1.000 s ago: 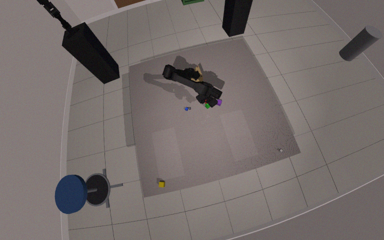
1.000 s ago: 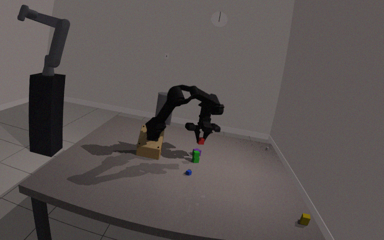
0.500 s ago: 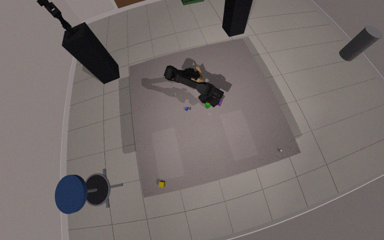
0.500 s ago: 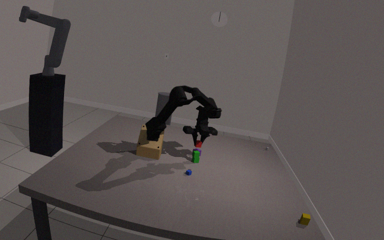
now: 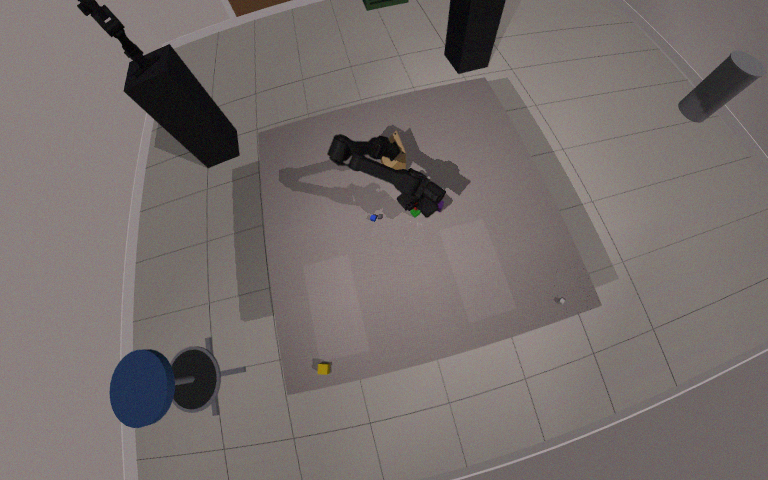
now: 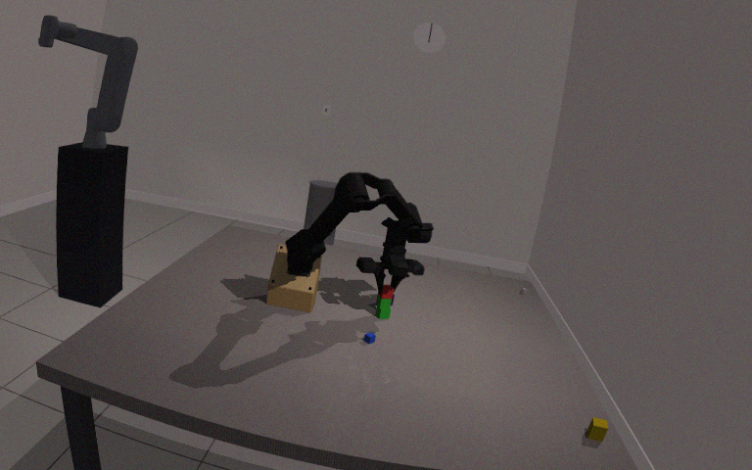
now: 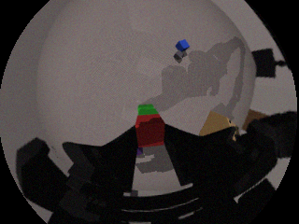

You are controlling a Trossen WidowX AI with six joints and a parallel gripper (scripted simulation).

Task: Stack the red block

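My gripper tip is 1 cm below the red block. Also, from my gripper tip: blue block (3 cm behind, 18 cm to the right, 6 cm below); white piece (56 cm ahead, 41 cm to the left, 6 cm below); purple block (1 cm ahead, 10 cm to the left, 5 cm below).
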